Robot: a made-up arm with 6 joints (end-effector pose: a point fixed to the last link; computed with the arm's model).
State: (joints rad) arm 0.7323 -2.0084 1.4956 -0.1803 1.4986 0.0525
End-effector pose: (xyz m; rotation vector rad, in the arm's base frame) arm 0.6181 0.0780 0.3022 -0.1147 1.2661 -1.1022
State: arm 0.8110 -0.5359 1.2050 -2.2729 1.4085 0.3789
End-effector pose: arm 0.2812 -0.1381 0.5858 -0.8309 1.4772 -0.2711
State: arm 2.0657 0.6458 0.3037 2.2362 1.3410 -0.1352
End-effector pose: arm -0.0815 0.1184 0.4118 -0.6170 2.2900 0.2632
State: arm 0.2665 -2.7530 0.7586 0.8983 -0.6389 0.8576
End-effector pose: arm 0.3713 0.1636 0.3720 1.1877 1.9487 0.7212
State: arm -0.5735 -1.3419 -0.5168 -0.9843 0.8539 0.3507
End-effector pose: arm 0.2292 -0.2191 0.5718 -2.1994 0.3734 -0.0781
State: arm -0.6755 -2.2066 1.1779 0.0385 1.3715 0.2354
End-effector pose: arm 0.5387 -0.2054 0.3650 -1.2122 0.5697 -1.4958
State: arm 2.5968 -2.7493 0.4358 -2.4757 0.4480 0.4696
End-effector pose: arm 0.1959 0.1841 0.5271 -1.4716 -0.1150 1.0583
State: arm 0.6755 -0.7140 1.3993 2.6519 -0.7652 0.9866
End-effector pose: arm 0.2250 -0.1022 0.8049 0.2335 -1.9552 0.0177
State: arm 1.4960 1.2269 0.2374 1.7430 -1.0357 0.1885
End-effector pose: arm 0.0226 0.2127 0.4859 -0.3623 -1.2116 0.2256
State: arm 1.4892 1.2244 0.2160 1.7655 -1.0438 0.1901
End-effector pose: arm 0.0277 0.2130 0.4764 -0.3971 -1.1888 0.2400
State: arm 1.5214 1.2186 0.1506 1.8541 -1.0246 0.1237
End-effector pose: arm 0.0379 0.2182 0.4583 -0.4063 -1.1486 0.2862
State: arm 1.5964 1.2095 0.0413 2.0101 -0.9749 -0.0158
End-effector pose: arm 0.0487 0.2297 0.4316 -0.3780 -1.0889 0.3778
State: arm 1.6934 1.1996 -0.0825 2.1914 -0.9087 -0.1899
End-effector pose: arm 0.0530 0.2456 0.4037 -0.3168 -1.0197 0.5049
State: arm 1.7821 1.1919 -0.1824 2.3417 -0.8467 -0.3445
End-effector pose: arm 0.0503 0.2610 0.3847 -0.2432 -0.9612 0.6274
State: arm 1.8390 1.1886 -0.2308 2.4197 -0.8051 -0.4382
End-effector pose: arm 0.0460 0.2707 0.3799 -0.1816 -0.9363 0.6981
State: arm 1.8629 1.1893 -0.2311 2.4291 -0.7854 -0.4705
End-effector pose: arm 0.0437 0.2742 0.3862 -0.1406 -0.9470 0.7094
